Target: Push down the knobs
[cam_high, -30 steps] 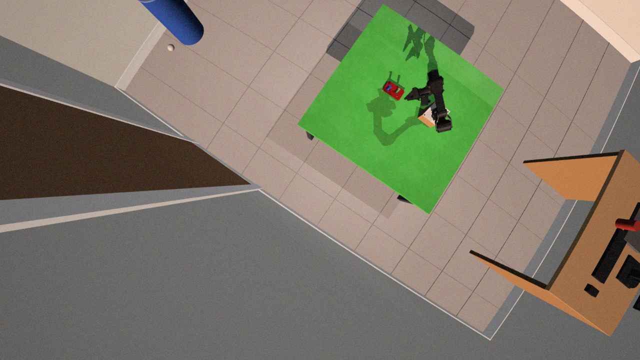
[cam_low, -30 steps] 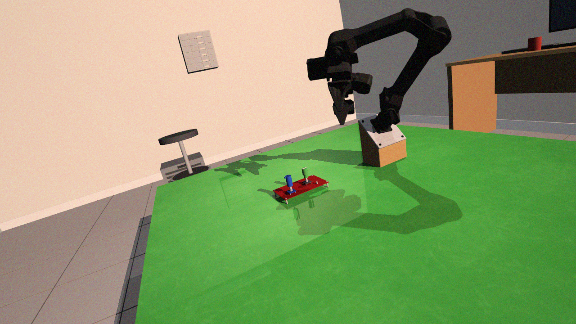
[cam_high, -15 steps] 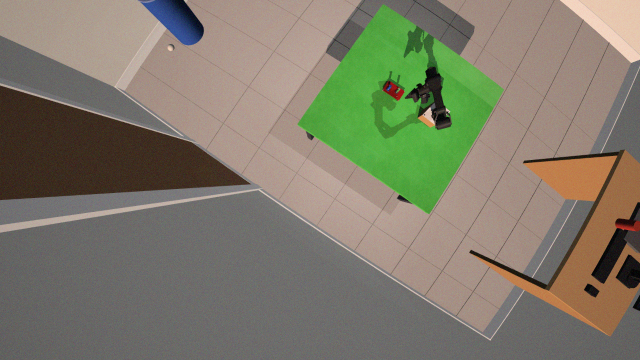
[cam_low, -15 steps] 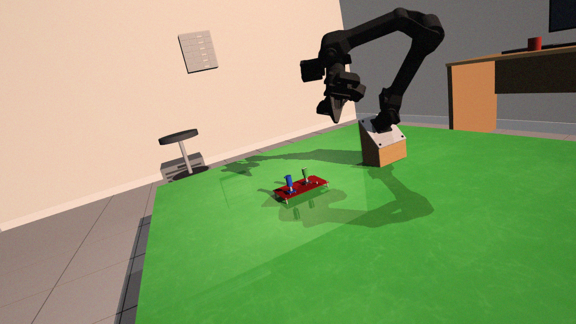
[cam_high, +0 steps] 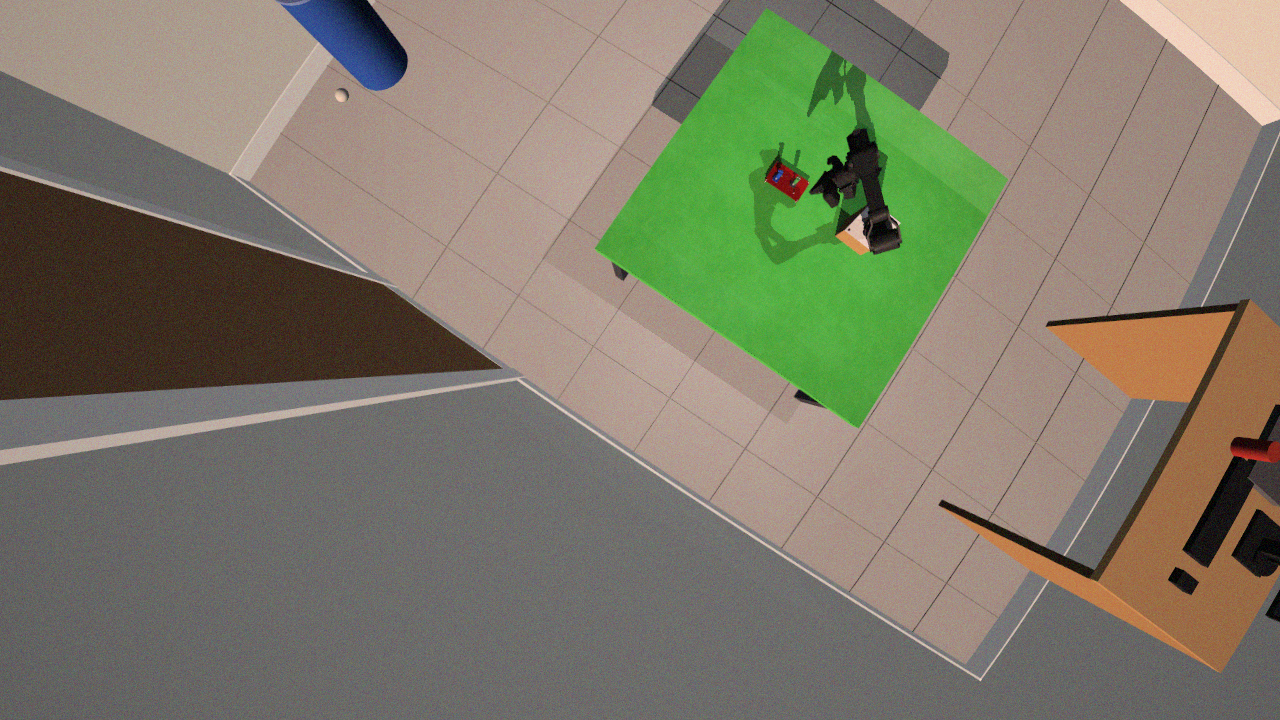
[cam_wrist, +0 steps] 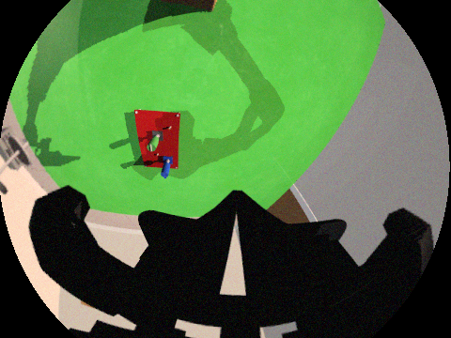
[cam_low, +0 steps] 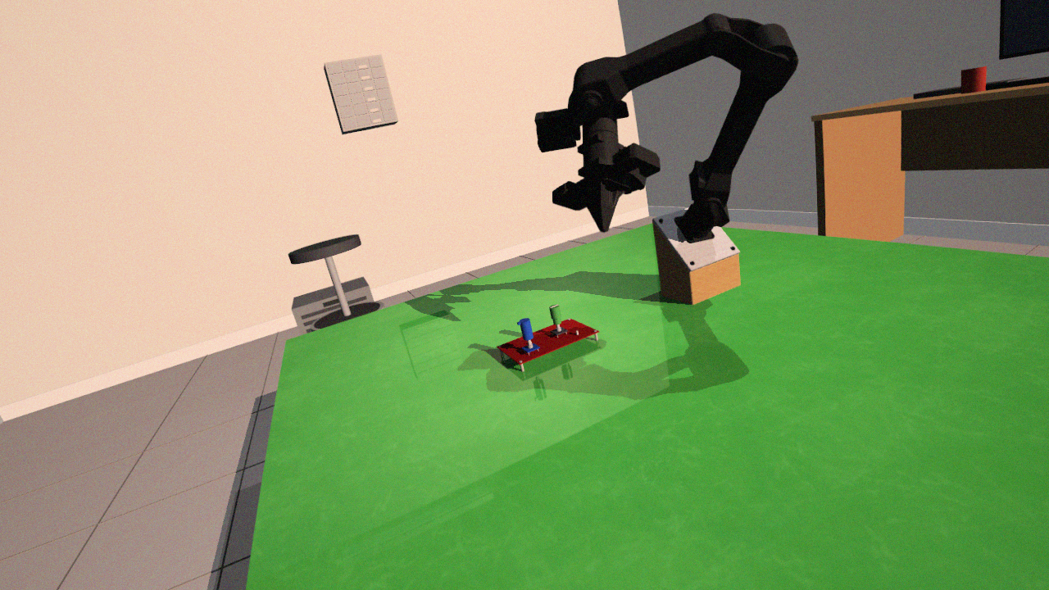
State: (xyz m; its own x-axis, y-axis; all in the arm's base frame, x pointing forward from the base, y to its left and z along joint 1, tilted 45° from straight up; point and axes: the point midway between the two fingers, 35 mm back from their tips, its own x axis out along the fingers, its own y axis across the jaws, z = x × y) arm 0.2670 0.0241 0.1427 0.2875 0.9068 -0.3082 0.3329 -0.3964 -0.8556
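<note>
My gripper tip is now 60 mm short of the green knob, 110 mm to the left of it and 150 mm above it. The rest, counted from my gripper tip: blue knob 130 mm ahead, 80 mm to the right, 140 mm below.
</note>
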